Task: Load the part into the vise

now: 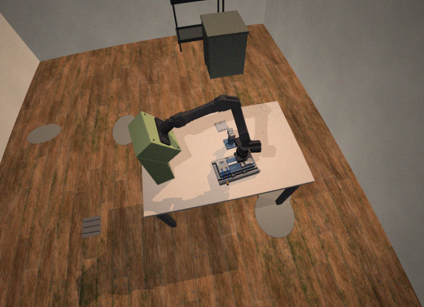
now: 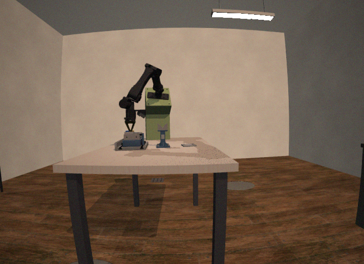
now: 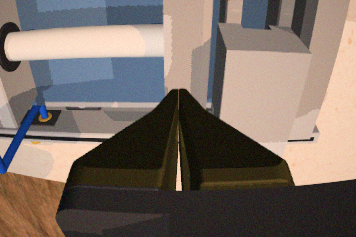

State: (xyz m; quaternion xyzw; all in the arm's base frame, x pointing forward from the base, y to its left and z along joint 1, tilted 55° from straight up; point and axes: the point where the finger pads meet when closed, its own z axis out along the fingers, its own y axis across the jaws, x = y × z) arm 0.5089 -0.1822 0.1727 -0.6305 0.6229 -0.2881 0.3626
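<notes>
The moving jaw lies 4 cm below my hand and 2 cm to the left of it. Round my hand: part (4 cm ahead, 2 cm below); then dark work stop rod (7 cm to the left, 3 cm ahead, 2 cm below); then grey jaw (6 cm ahead, 4 cm below, 2 cm to the left).
</notes>
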